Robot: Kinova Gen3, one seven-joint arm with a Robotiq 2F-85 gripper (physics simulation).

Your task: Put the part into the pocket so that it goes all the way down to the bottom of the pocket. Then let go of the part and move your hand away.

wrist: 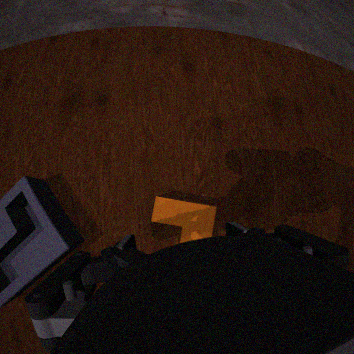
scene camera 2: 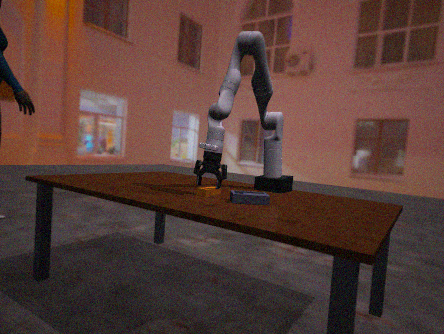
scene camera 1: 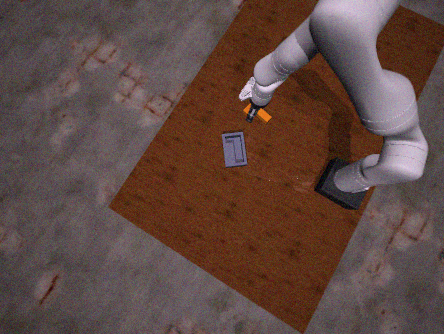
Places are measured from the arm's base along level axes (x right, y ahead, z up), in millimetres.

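Pixels of known places: gripper, fingertip midpoint: (wrist: 181, 239) (scene camera 2: 207, 187) (scene camera 1: 254, 110); arm's base, link origin: (scene camera 2: 272, 176) (scene camera 1: 345, 180).
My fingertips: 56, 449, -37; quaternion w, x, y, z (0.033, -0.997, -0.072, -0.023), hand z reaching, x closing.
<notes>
Ahead of a thing's pixels: the offset from my fingertips to its middle, as dx, dy, dz. "spot": to the spot under its first point. Level surfaces: height alone.
The orange part {-4, -19, -19} (scene camera 1: 264, 116) (scene camera 2: 209, 192) (wrist: 202, 216) is L-shaped where it shows and lies flat on the table. Its near end is hidden behind the gripper body in the wrist view. My gripper (scene camera 1: 250, 119) (scene camera 2: 209, 186) (wrist: 181, 239) is open, with its fingers low over the part, one on either side of it. Nothing is held between the fingers. The blue-grey block {-188, -26, -16} (scene camera 1: 228, 152) (scene camera 2: 250, 199) (wrist: 51, 241) with the pocket {spot: -177, +4, -13} (wrist: 21, 220) sits apart from the part, at the left in the wrist view. The pocket is empty, and its outline has bends.
The brown table {dz -34} (scene camera 1: 210, 220) (scene camera 2: 325, 215) (wrist: 125, 100) carries the block, the part and the arm's black base (scene camera 1: 350, 198) (scene camera 2: 273, 184). The arm's shadow falls on the table beside the part. The table's far edge shows at the top of the wrist view.
</notes>
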